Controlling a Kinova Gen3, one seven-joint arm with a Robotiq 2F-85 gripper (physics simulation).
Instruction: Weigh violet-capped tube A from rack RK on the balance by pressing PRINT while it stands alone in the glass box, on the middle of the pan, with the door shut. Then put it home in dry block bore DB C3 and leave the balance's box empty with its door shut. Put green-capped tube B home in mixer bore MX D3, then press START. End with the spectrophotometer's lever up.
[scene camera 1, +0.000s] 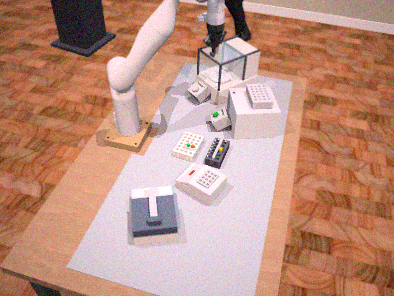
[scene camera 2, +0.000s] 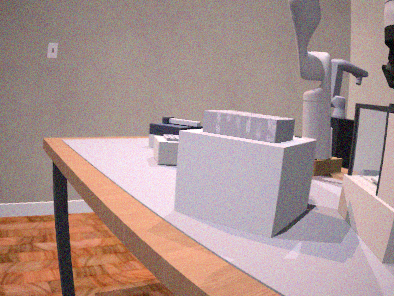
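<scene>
My gripper (scene camera 1: 214, 52) (scene camera 2: 389, 82) is shut and empty, pointing down at the top of the balance's glass box (scene camera 1: 219, 85). The door's state is unclear. The pan (scene camera 1: 219, 76) shows no tube I can make out. A small control box (scene camera 1: 199, 91) stands before the balance. A green cap (scene camera 1: 188, 145) shows in the white rack (scene camera 1: 178, 151). No violet cap can be made out. The dry block (scene camera 1: 192, 188) has a red display. The mixer (scene camera 1: 255, 122) (scene camera 2: 225, 185) stands near a green-button box (scene camera 1: 219, 119). The spectrophotometer (scene camera 1: 153, 220) has a dark lid; its lever's position is unclear.
An orange cap (scene camera 1: 193, 146) is beside the green one. A black rack (scene camera 1: 217, 152) with a yellow cap (scene camera 1: 221, 149) stands between the white rack and the mixer. A bored block (scene camera 1: 260, 95) (scene camera 2: 247, 126) sits on the mixer. The arm's base (scene camera 1: 128, 138) is at the table's left.
</scene>
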